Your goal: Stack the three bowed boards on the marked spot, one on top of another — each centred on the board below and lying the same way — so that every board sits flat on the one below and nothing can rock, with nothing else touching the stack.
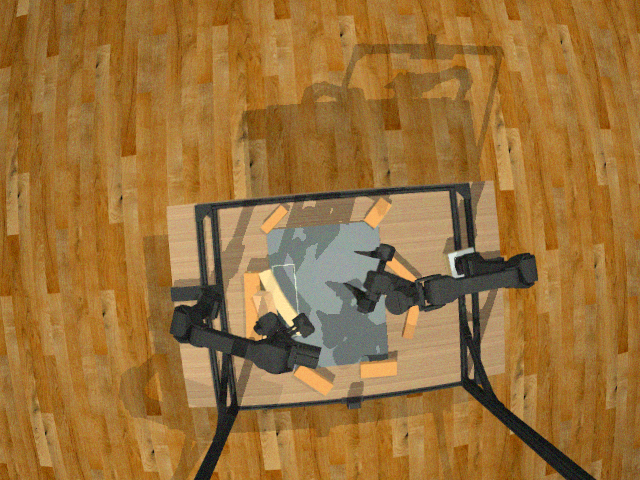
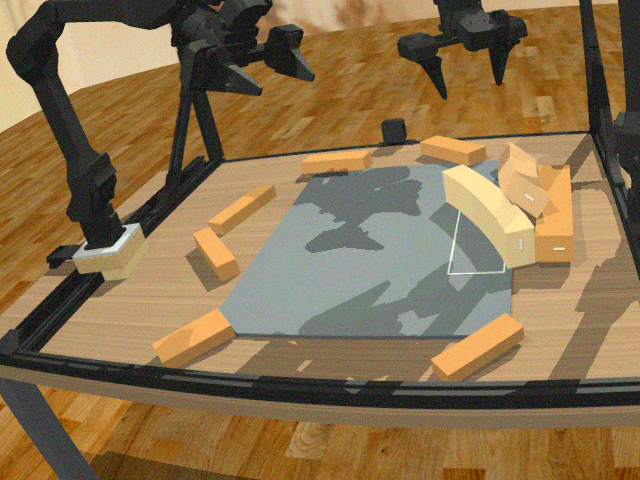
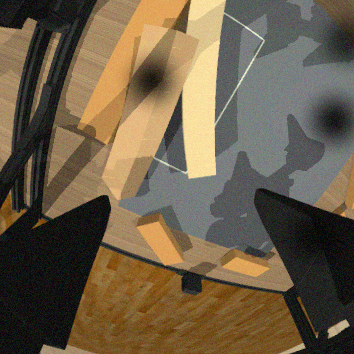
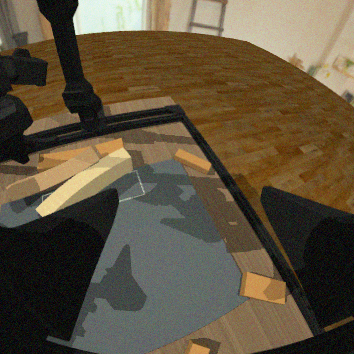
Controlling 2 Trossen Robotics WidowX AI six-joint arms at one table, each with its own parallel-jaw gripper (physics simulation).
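Places are measured from the left arm's base along level axes (x ahead, y left, z up), in millimetres.
Where they show: left gripper, between the fingertips: [image 2: 472, 91] [image 3: 182, 199] [image 4: 16, 146]; right gripper, between the fingertips: [image 1: 349, 267] [image 2: 288, 85] [image 4: 190, 194]; left arm's base, origin of its link: [image 1: 211, 299] [image 3: 58, 10] [image 4: 90, 124]; right arm's base, origin of its link: [image 1: 463, 264] [image 2: 105, 239].
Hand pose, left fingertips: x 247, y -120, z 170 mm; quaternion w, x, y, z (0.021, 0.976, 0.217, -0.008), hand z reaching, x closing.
Each offset is from my left fingertips to the top centre of the thing. "pt": to the spot under its first point. Level surfaces: height alone.
A pale yellow bowed board {dx +3, dy +76, dz -131 mm} [image 1: 278, 295] [image 2: 480, 206] [image 3: 201, 100] [image 4: 90, 180] lies with its curve seen from above, slantwise across the marked outline {pt dx +51, dy +125, dz -184 mm} [image 1: 295, 284] [image 2: 476, 273] [image 3: 239, 82]. A tan bowed board [image 1: 264, 300] [image 2: 522, 180] [image 3: 145, 120] [image 4: 50, 175] is tilted between it and an orange board {dx -104, dy +72, dz -143 mm} [image 1: 251, 297] [image 2: 556, 211] [image 3: 110, 90] [image 4: 112, 147], partly over the orange one; its supports are partly hidden. My left gripper [image 1: 285, 326] [image 2: 471, 90] [image 3: 182, 199] is open and empty above the boards' end. My right gripper [image 1: 350, 267] [image 2: 286, 87] [image 4: 190, 194] is open and empty above the mat.
Several short orange blocks lie around the grey mat {dz -184 mm} [image 1: 356, 237] [image 2: 279, 294], among them one block {dx +56, dy -219, dz -157 mm} [image 1: 313, 379] [image 2: 452, 150] near the boards and another {dx +289, dy -225, dz -160 mm} [image 1: 378, 368] [image 2: 336, 162] beside it. A white-topped block [image 2: 133, 253] is by the right arm's base. A dark frame rings the table.
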